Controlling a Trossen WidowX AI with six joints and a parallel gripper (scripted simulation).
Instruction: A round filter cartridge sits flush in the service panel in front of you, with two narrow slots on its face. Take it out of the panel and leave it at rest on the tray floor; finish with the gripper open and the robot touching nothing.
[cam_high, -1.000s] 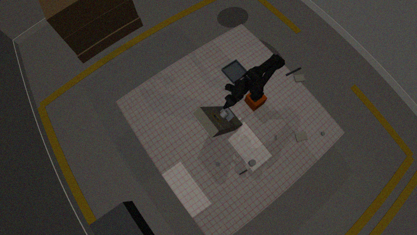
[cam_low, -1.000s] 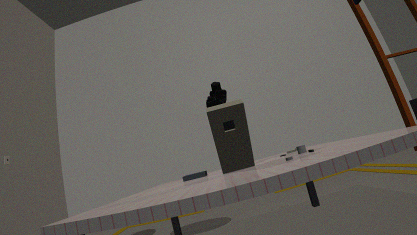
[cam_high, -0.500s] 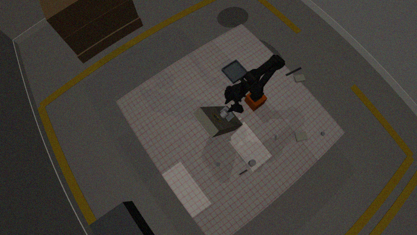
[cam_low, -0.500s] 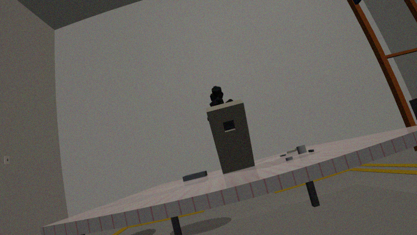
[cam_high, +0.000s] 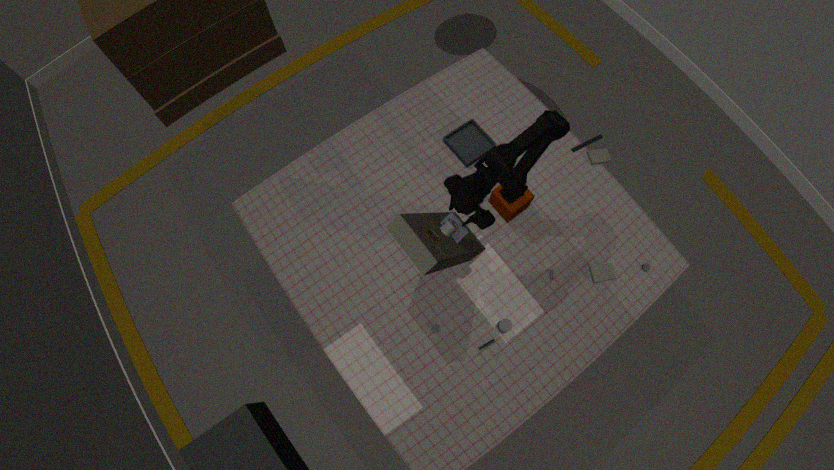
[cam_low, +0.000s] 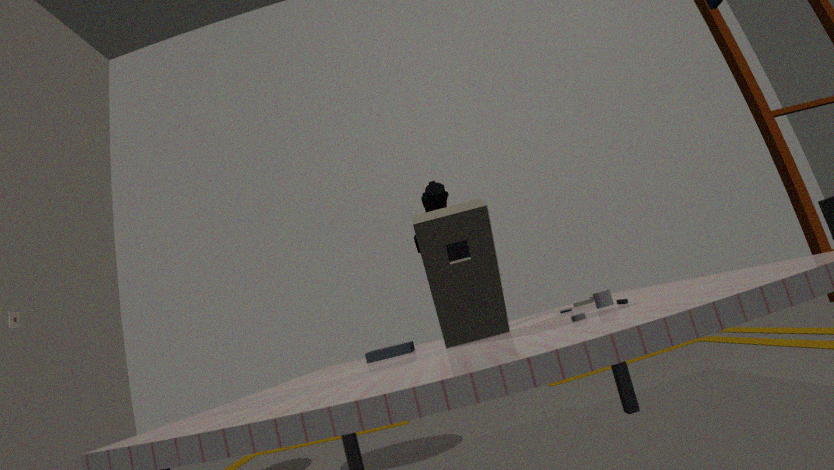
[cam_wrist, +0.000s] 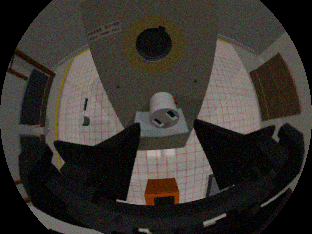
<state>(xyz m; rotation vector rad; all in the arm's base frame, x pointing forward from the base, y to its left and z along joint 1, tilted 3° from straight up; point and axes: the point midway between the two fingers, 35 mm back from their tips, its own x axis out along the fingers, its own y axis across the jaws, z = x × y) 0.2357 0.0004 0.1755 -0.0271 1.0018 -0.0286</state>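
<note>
Right now the round filter cartridge is 4 cm below my gripper tip and 2 cm ahead of it. The rest, counted from my gripper tip: dark bar (37 cm to the left, 23 cm below, 13 cm ahead); then service panel (7 cm ahead, 6 cm below, 1 cm to the left); then tray (31 cm behind, 28 cm to the right, 23 cm below).
</note>
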